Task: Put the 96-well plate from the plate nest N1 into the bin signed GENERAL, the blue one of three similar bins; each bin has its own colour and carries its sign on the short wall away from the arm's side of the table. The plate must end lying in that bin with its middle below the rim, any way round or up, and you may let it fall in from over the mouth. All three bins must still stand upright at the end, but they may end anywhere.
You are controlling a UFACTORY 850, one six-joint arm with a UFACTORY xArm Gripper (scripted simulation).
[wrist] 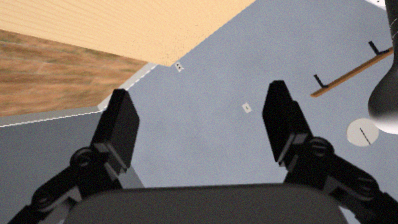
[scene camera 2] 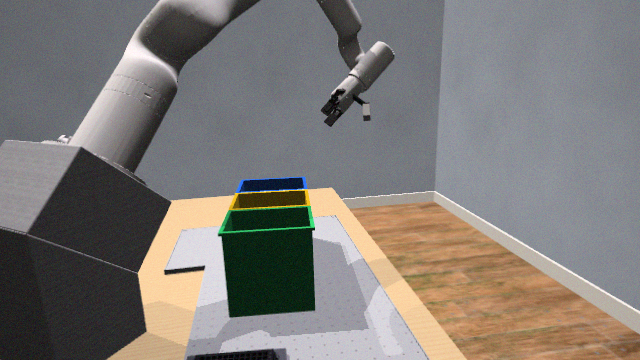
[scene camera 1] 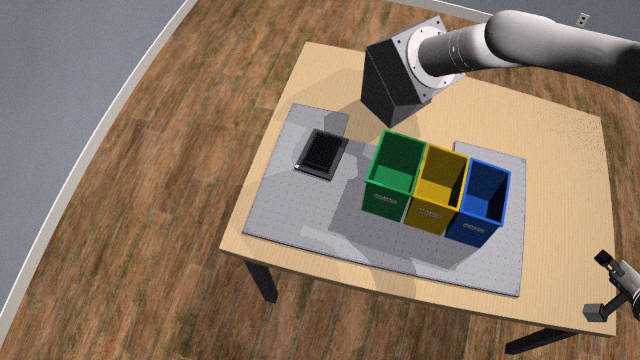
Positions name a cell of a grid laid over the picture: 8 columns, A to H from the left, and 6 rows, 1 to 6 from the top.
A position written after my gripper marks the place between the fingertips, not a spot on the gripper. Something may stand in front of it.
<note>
I see my gripper (scene camera 2: E2), a green bin (scene camera 2: D5), a black 96-well plate (scene camera 1: E3), a blue bin (scene camera 1: G4) and a yellow bin (scene camera 1: F3).
The green bin also shows in scene camera 1 (scene camera 1: E3). The blue bin is seen too in scene camera 2 (scene camera 2: D4). The yellow bin shows as well in scene camera 2 (scene camera 2: D4). The wrist view does not show the green bin: it is out of frame. The wrist view misses the black 96-well plate: it is out of frame.
</note>
